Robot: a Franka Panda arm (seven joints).
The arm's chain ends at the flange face. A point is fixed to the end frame.
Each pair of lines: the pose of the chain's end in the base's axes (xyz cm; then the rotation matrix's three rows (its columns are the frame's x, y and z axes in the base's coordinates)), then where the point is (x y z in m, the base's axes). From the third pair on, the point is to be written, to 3 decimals.
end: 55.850 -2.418 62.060; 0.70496 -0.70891 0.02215; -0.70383 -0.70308 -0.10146; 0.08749 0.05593 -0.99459
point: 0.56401 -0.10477 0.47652
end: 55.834 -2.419 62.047; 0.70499 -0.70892 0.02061; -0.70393 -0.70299 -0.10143; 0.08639 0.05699 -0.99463
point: 0.56362 -0.10478 0.47638
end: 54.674 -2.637 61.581; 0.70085 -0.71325 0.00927; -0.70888 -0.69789 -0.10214; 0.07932 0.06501 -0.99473
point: 0.550 -0.107 0.472
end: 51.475 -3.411 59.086; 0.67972 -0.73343 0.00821; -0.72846 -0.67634 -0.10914; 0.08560 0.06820 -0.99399
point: 0.516 -0.116 0.447
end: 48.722 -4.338 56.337; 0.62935 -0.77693 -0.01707; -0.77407 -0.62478 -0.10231; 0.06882 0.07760 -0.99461
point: 0.480 -0.124 0.419
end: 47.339 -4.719 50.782; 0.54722 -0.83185 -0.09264; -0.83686 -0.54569 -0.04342; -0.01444 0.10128 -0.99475
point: 0.448 -0.118 0.361
